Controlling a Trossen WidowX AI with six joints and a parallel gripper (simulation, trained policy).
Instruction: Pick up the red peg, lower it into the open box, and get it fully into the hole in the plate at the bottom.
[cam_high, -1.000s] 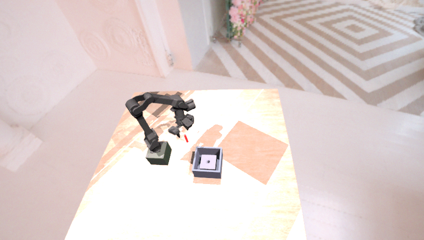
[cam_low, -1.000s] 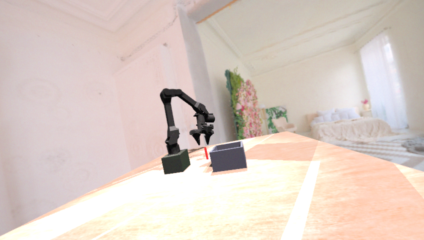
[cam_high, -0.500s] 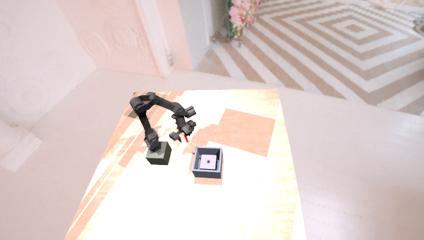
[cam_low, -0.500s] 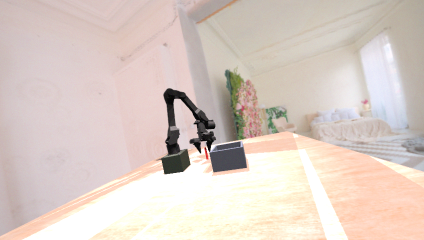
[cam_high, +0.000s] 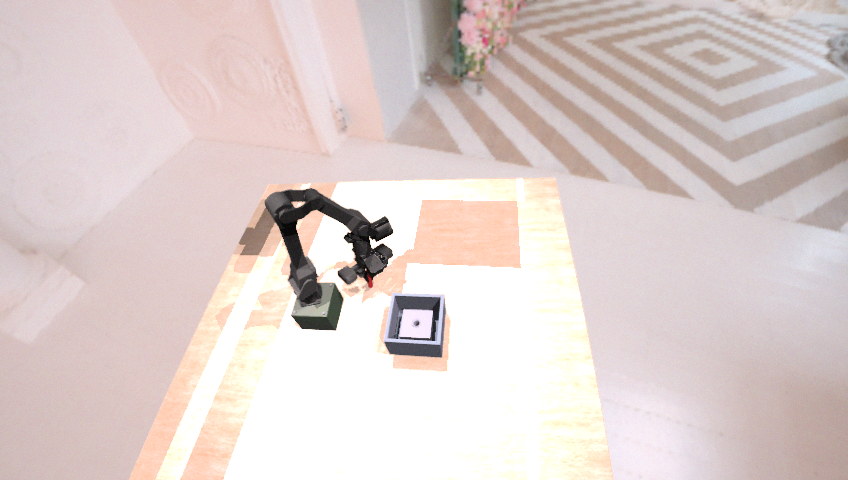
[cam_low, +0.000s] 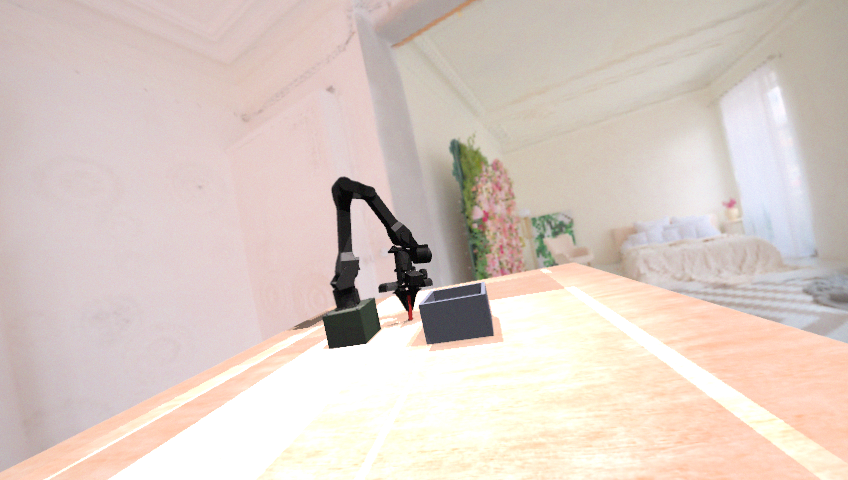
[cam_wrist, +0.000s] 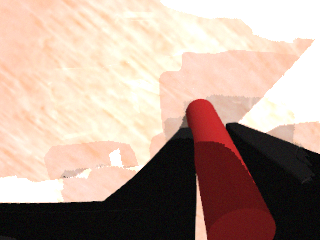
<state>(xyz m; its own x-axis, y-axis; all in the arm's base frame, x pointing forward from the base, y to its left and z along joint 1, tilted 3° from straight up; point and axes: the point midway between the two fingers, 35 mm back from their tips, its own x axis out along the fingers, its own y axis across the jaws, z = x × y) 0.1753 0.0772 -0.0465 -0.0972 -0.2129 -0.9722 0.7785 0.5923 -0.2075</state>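
The grey box is 140 mm ahead of my gripper tip and 200 mm to the right of it. From my gripper tip the other things lie so: red peg (10 mm above).
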